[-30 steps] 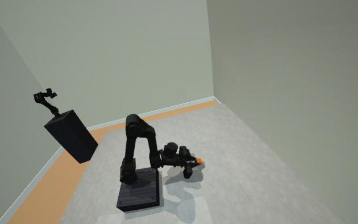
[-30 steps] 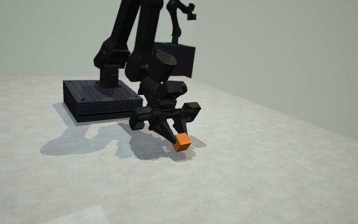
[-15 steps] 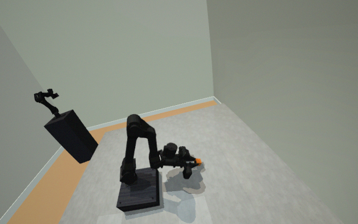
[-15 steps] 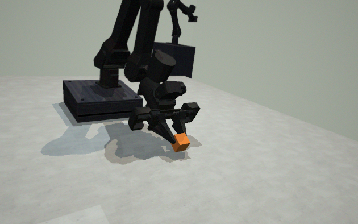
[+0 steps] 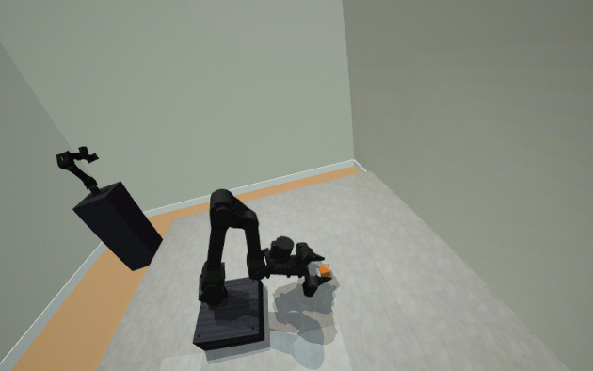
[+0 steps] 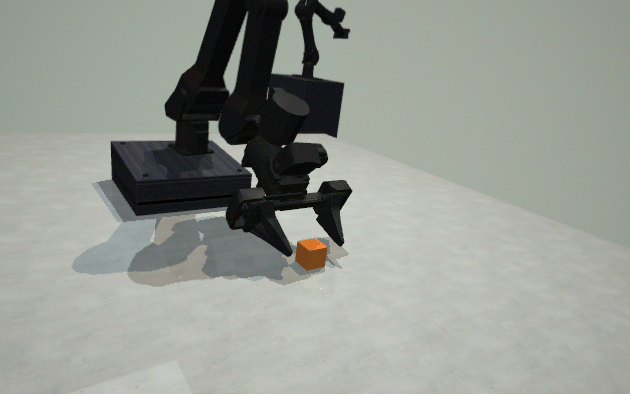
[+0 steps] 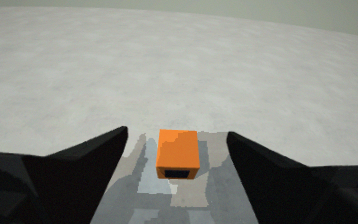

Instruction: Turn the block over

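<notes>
Now: the orange block 20 mm behind my gripper tip and 10 mm below it.
</notes>
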